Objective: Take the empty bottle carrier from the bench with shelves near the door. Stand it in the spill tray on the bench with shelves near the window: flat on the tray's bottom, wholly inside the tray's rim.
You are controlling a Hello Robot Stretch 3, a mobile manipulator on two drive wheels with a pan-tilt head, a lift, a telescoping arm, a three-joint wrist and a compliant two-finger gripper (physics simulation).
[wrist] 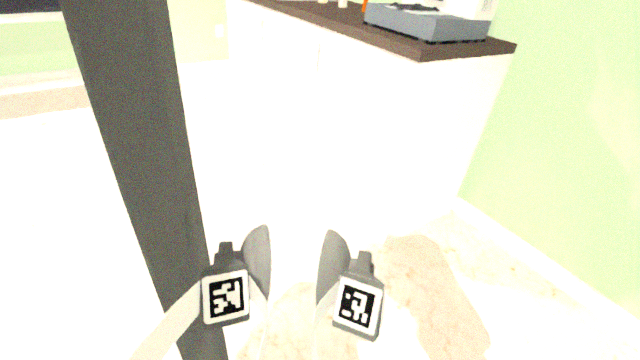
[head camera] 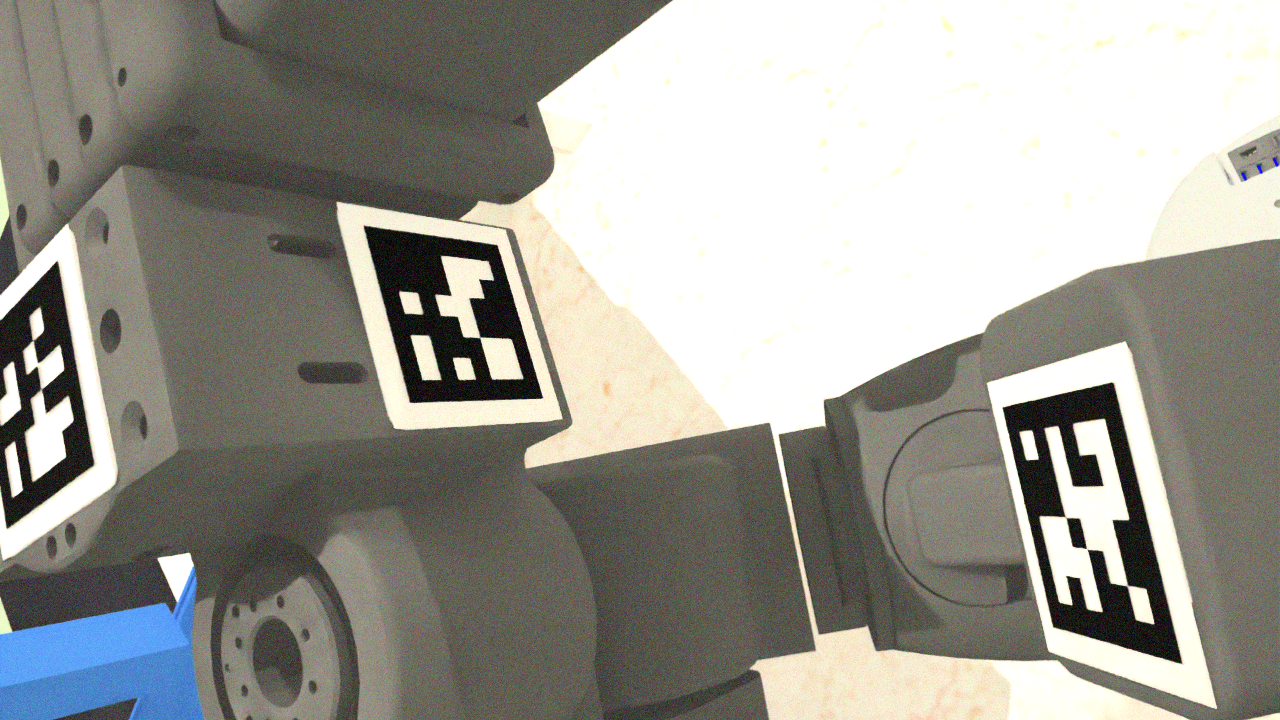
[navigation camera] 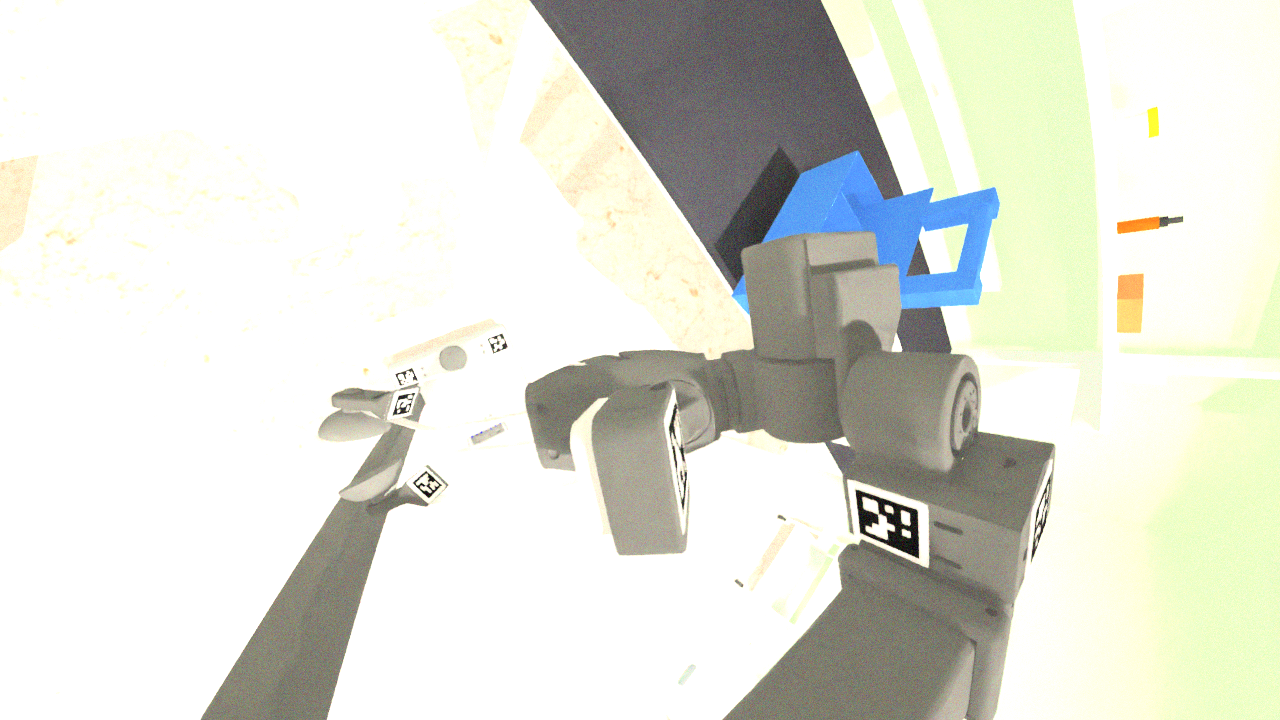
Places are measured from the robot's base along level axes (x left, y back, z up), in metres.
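Pixels of known places: gripper, fingertip midpoint: (wrist: 295, 253) (navigation camera: 338, 456); robot's base, link origin: (navigation camera: 453, 357).
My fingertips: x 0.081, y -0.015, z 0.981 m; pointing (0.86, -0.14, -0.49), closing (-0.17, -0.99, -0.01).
Note:
For each thing: its top centre in the pictures, then the offset to it from my fingertips. "spot": a spot on its surface instead. Level surfaces: height alone.
- blue bottle carrier, top centre: (navigation camera: 988, 241) dx -0.659, dy +0.041, dz +0.138 m
- dark bench top, surface height: dz -0.219 m
- grey device, surface spot: (wrist: 425, 25) spot: dx +0.961, dy -0.541, dz -0.017 m
- orange tool, surface spot: (navigation camera: 1138, 225) spot: dx -1.252, dy +0.142, dz +0.270 m
- orange box, surface spot: (navigation camera: 1129, 304) spot: dx -1.251, dy +0.307, dz +0.258 m
The blue bottle carrier (head camera: 89, 644) (navigation camera: 810, 201) has an open box-like body and a loop handle. In the navigation view it is on a dark bench top (navigation camera: 698, 89), partly hidden behind my wrist joints; in the head view part of it shows at the lower left. I cannot tell from these views which bench this is. My gripper (navigation camera: 362, 454) (wrist: 295, 253) is open, its fingers apart with nothing between them. It is on the far side of the wrist from the carrier, well away from it. The spill tray cannot be made out.
In the wrist view a white cabinet (wrist: 325, 125) with a dark brown top (wrist: 460, 48) carries a grey device (wrist: 425, 25), beside a green wall (wrist: 565, 165). My dark mast (wrist: 135, 125) stands left of the fingers. An orange tool (navigation camera: 1138, 225) and an orange box (navigation camera: 1129, 304) show at the right.

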